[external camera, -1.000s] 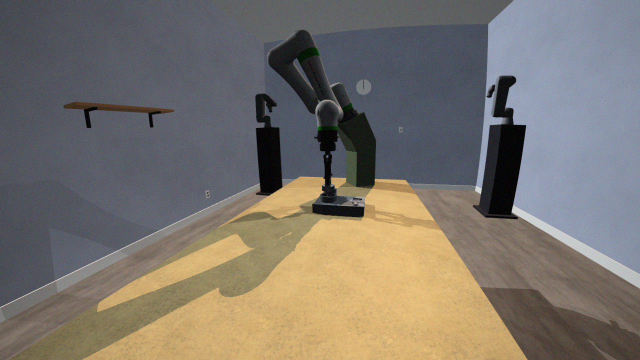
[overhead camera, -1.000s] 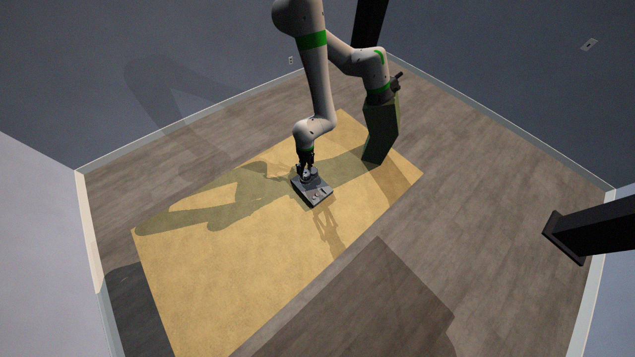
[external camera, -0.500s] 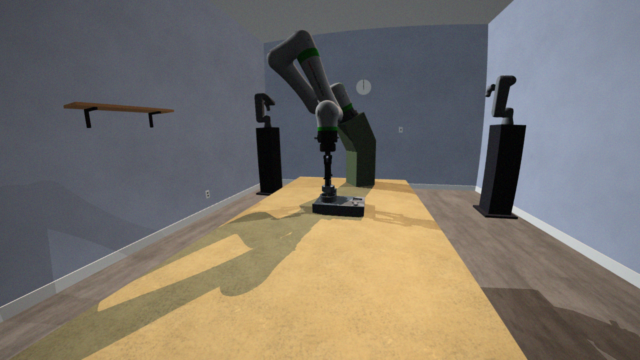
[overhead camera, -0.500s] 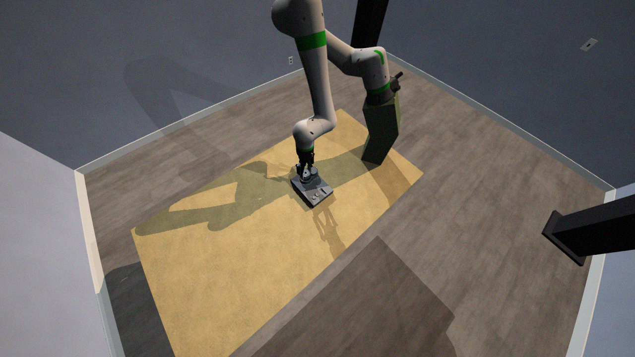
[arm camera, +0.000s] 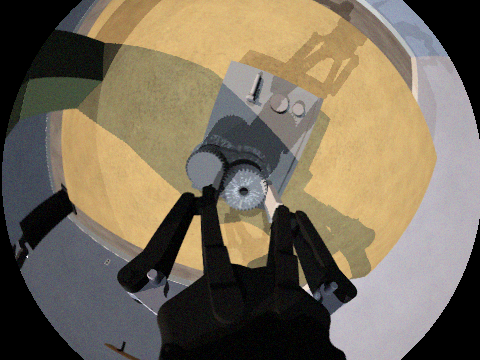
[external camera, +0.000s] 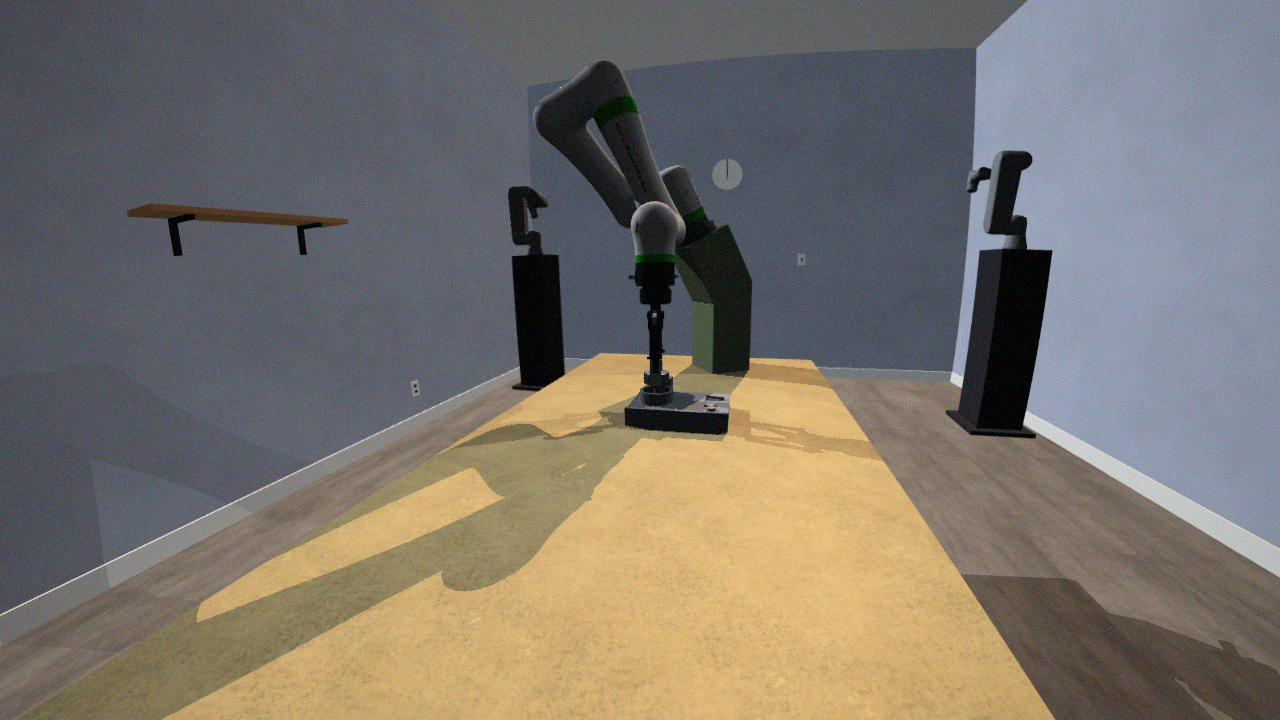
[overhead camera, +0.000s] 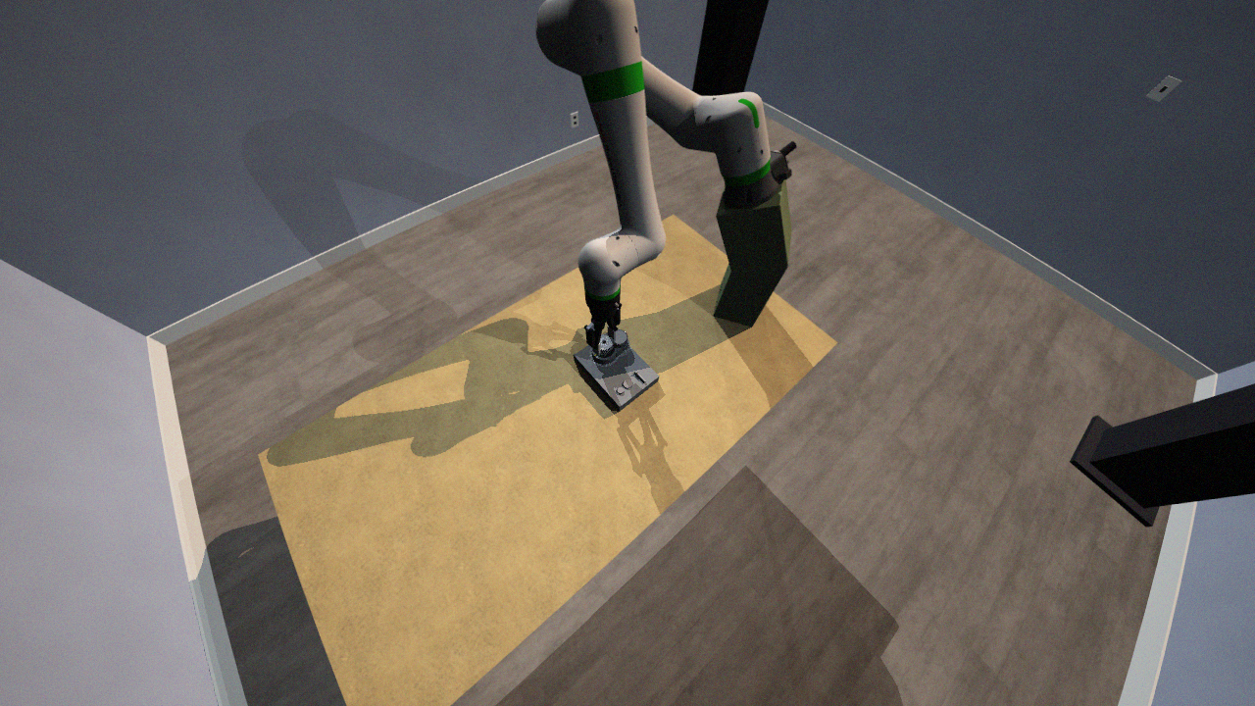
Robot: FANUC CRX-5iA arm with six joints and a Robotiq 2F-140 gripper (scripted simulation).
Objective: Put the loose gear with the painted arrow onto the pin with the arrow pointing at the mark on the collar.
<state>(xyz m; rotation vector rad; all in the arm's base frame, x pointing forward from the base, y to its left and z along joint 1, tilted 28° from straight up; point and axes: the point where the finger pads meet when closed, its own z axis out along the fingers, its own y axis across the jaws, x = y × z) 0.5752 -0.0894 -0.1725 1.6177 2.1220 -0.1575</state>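
My gripper is now 2 cm above the light toothed gear. The rest, counted from my hand: peg: 13 cm to the left, 7 cm below, 4 cm behind.
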